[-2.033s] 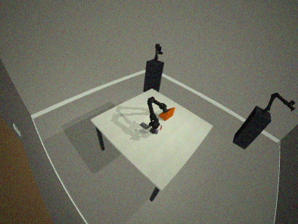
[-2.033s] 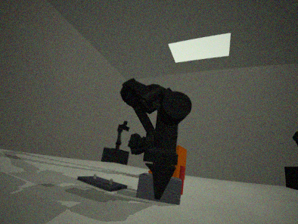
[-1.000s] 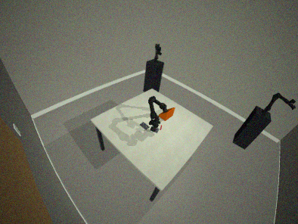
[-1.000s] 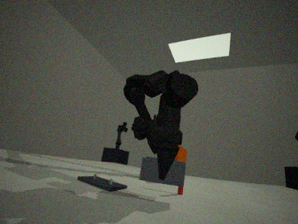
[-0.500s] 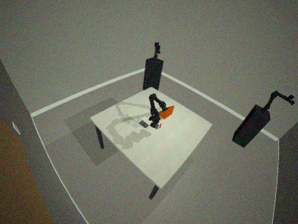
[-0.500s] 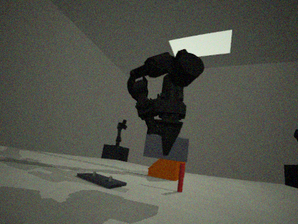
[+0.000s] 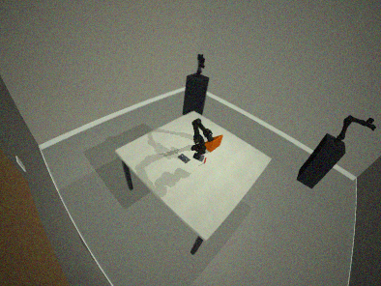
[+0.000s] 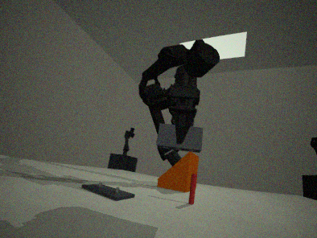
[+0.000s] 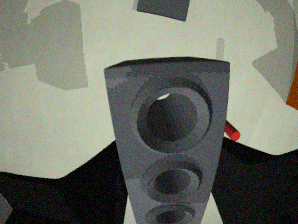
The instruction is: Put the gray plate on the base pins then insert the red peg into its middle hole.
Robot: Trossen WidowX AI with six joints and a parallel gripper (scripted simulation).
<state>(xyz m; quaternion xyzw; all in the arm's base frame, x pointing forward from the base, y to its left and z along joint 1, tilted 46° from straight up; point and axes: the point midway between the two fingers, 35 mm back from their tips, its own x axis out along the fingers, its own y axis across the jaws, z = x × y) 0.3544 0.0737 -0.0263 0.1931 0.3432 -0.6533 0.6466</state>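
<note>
Right now my gripper tip is 17 cm to the left of the dark base and 13 cm above it. Also, from my gripper tip: red peg: 11 cm behind, 10 cm below, 3 cm to the left; gray plate: 3 cm above.
</note>
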